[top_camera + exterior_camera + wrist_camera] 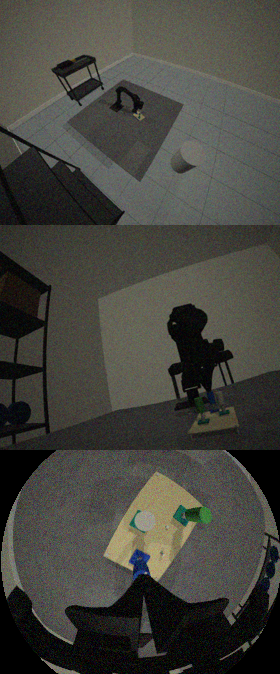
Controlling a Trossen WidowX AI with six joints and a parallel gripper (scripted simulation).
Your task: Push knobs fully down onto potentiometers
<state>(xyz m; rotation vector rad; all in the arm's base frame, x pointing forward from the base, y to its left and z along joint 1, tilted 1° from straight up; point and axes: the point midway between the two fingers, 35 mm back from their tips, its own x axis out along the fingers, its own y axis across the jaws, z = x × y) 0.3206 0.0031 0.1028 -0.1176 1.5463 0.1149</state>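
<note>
The blue knob lies 10 mm below my gripper tip. From my gripper tip the other things lie so: green knob: 80 mm ahead, 50 mm to the right, 10 mm below.
</note>
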